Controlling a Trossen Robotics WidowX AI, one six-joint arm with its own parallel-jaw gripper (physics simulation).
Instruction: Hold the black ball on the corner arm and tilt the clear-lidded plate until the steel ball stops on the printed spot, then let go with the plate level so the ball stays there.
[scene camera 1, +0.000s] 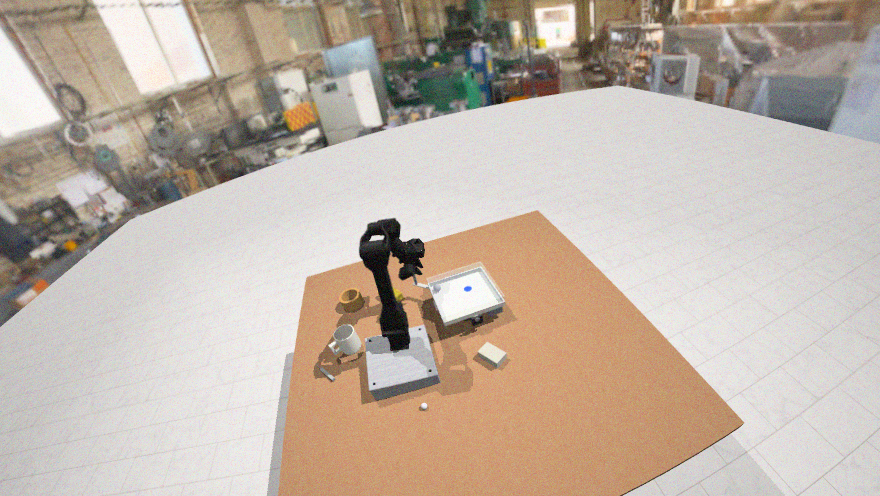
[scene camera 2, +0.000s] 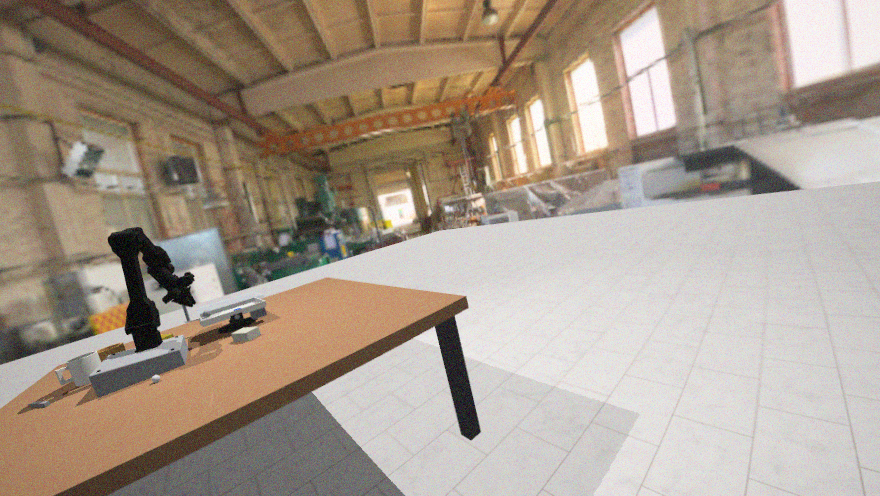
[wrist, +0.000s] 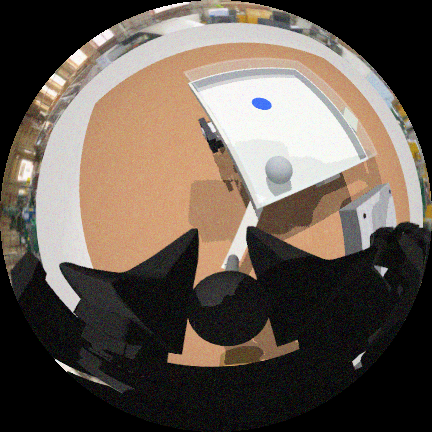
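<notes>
The clear-lidded plate (scene camera 1: 452, 319) (scene camera 2: 212, 319) (wrist: 320, 181) is a shallow white tray on a dark stand. In scene camera 2 it looks tilted, its end near the gripper lower. The grey steel ball (scene camera 1: 436, 287) (wrist: 279, 170) is inside, near the corner with the arm. The blue printed spot (scene camera 1: 467, 288) (wrist: 261, 104) lies apart from it, toward the far side. A pale corner arm (scene camera 1: 421, 285) (wrist: 241, 237) runs from the plate to a post under the black ball (wrist: 229, 308). My gripper (wrist: 222, 233) is shut on the black ball, with fingers on both sides of it.
The arm's grey base (scene camera 1: 402, 367) (scene camera 2: 138, 369) stands near the plate. A cream block (scene camera 1: 491, 354) (scene camera 2: 246, 334) lies in front of the plate. A white mug (scene camera 1: 346, 339) (scene camera 2: 83, 367), a brown ring-shaped bowl (scene camera 1: 351, 300), a yellow object (scene camera 1: 398, 295) and a small white ball (scene camera 1: 423, 406) (scene camera 2: 155, 378) are around the base.
</notes>
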